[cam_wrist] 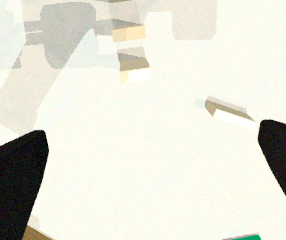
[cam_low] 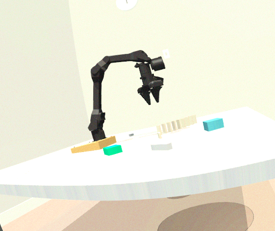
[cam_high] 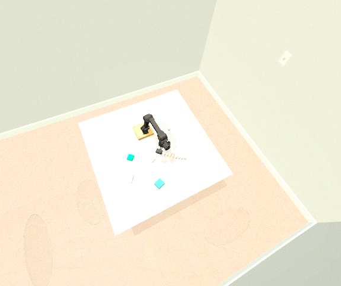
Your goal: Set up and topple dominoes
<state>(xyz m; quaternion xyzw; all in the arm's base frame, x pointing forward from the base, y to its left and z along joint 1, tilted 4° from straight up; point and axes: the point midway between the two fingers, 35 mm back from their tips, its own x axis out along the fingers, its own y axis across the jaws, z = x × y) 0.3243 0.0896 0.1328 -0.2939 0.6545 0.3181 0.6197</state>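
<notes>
Now: gripper tip 30 cm short of the cyan block, 14 cm above it and 12 cm to the left of it. The rest, counted from my gripper tip: small grey piece 28 cm behind, 19 cm to the left, 15 cm below; then pale grey block 37 cm to the right, 16 cm ahead, 15 cm below; then green block 33 cm to the right, 14 cm below, 7 cm behind.
</notes>
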